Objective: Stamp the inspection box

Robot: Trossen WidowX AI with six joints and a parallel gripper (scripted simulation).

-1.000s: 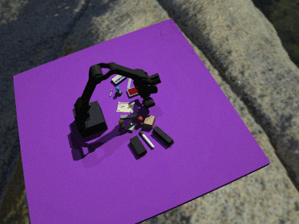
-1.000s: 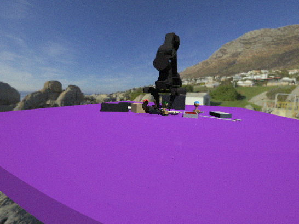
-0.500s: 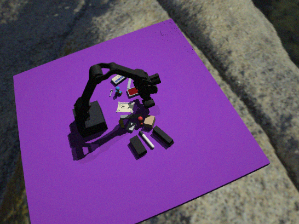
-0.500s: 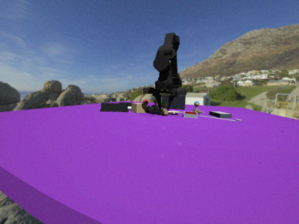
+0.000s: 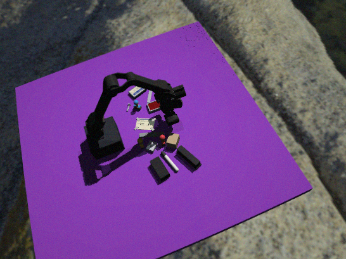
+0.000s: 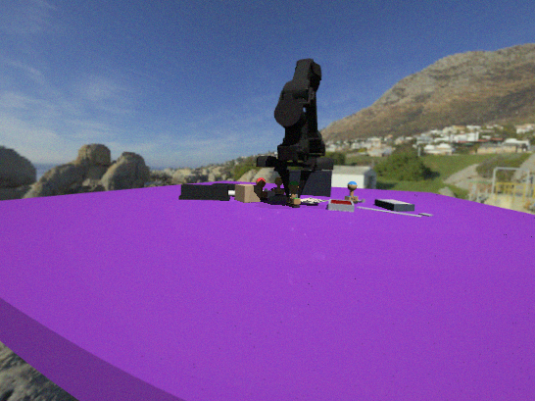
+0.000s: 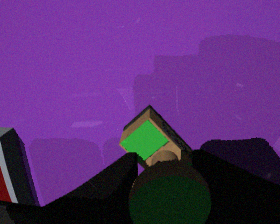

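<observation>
Now: gripper tip 120 mm to the right of the ink pad, 40 mm past it and 20 mm above it. Round my gripper tip: red-knobbed stamp 120 mm to the right, 70 mm behind; then cream card 130 mm behind, 20 mm to the left, 20 mm below; then green-knobbed stamp right at my gripper tip.
</observation>
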